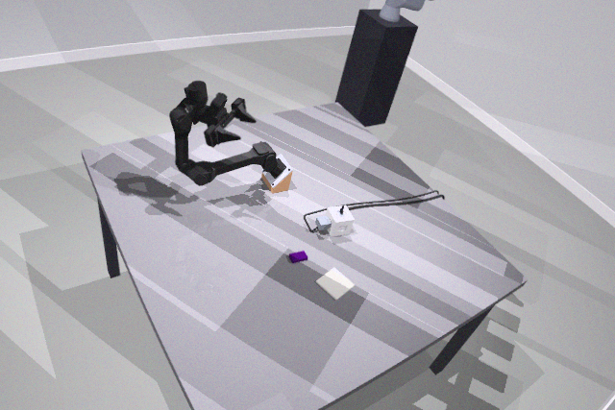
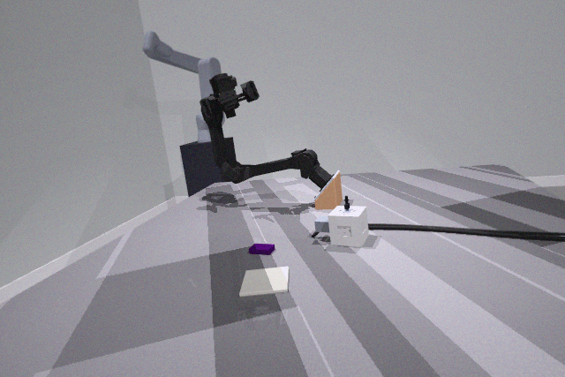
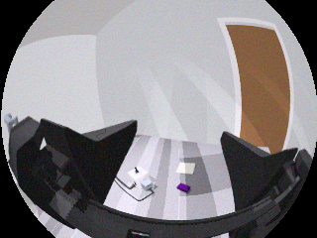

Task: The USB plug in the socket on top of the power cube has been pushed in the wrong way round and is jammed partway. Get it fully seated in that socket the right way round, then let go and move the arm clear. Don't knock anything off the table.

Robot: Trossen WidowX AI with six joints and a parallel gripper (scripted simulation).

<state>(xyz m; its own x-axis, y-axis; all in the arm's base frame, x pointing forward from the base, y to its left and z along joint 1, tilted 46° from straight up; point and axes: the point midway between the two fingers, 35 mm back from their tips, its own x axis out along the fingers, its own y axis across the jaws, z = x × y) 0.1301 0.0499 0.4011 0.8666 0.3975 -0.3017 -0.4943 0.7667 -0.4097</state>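
Right now my gripper tip is 160 mm short of the small USB plug, 340 mm to the right of it and 310 mm above it. From my gripper tip the other things lie so: USB socket (160 mm ahead, 340 mm to the left, 330 mm below); then purple block (230 mm ahead, 130 mm to the left, 390 mm below); then flat white tile (380 mm ahead, 190 mm to the left, 400 mm below).
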